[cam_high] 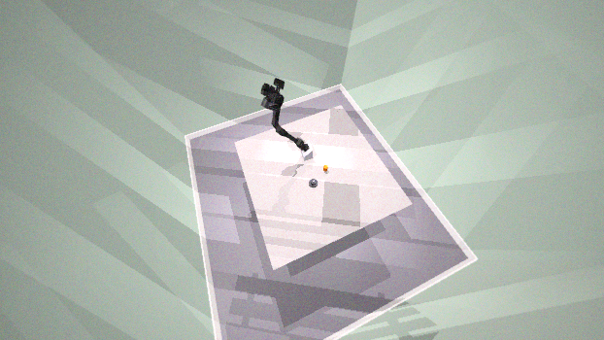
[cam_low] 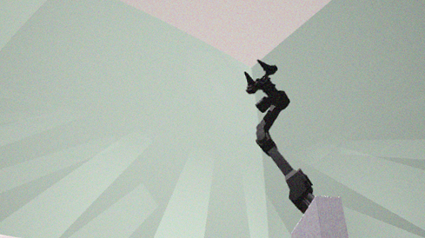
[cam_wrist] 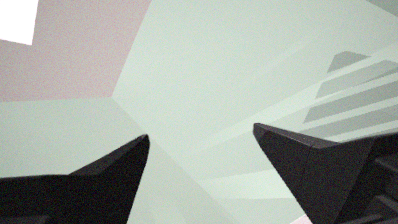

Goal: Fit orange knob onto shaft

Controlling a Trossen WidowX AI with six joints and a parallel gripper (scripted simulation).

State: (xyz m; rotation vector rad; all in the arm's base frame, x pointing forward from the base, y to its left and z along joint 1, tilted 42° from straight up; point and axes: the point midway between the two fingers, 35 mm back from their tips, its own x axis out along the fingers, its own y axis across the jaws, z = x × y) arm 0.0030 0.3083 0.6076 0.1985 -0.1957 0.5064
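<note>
The orange knob lies 75 cm below my gripper tip, 29 cm to the left of it and 20 cm ahead of it. Also, from my gripper tip: round pedestal: 76 cm below, 30 cm ahead, 13 cm to the left.
</note>
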